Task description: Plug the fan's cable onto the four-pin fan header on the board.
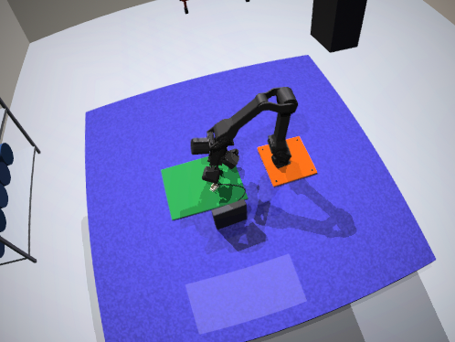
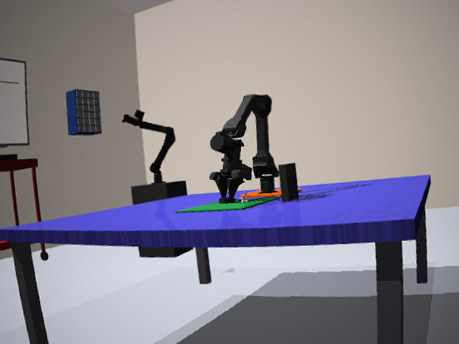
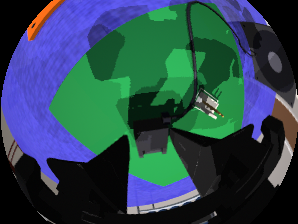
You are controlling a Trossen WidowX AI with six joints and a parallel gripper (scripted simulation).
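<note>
Right now the plug is 10 mm ahead of my gripper tip. The rest, counted from my gripper tip: black fan: 10 mm ahead, 220 mm to the left, 50 mm above; then four-pin header: 20 mm ahead, 70 mm to the left, 10 mm below; then green board: 60 mm ahead, 30 mm to the left, 30 mm below.
</note>
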